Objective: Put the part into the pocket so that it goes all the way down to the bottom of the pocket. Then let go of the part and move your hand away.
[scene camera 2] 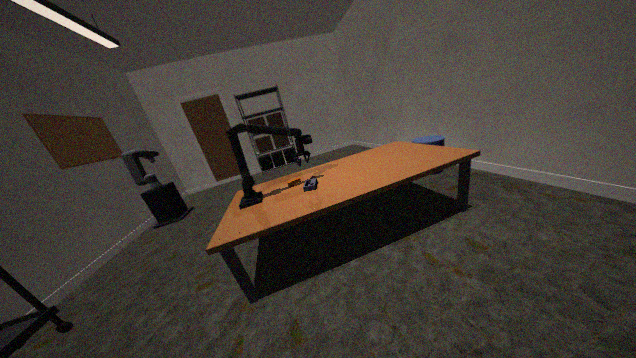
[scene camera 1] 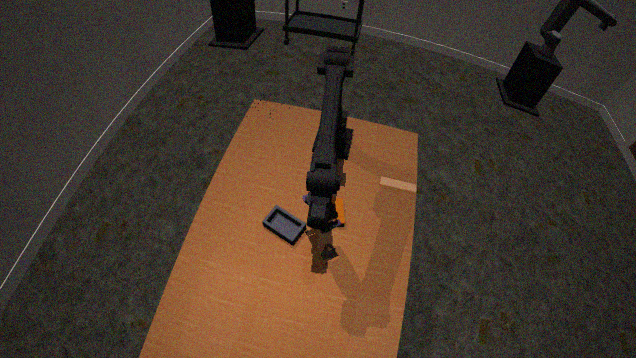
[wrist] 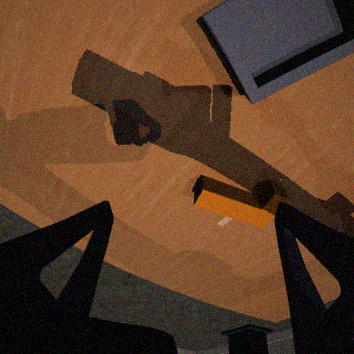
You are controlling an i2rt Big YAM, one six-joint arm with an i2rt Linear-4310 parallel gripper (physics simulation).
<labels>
gripper: open, holds nothing
an orange part: on the table
</labels>
